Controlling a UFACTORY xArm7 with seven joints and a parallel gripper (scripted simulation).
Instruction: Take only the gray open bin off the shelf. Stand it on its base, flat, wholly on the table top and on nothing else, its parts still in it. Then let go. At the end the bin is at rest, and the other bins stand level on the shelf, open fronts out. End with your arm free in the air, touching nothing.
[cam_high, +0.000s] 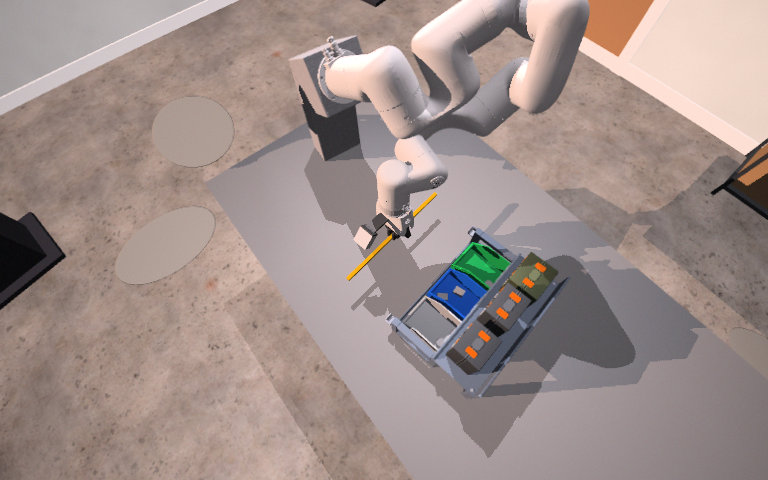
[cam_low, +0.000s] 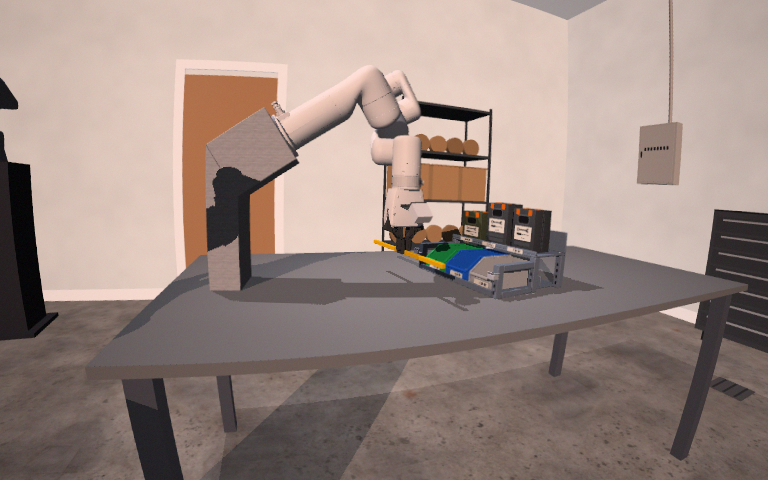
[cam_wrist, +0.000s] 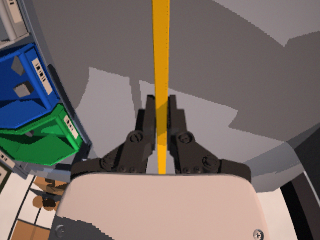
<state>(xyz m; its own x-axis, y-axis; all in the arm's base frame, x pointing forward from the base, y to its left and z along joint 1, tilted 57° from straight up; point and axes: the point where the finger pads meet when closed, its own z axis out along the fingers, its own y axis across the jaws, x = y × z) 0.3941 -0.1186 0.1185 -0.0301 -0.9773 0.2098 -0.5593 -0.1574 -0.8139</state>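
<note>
Now: the yellow bar 20 mm below my hand. Round my hand: gray open bin (260 mm ahead, 130 mm to the right, 70 mm below); then green bin (270 mm ahead, 100 mm to the left, 70 mm below); then blue bin (260 mm ahead, 20 mm to the right, 70 mm below).
</note>
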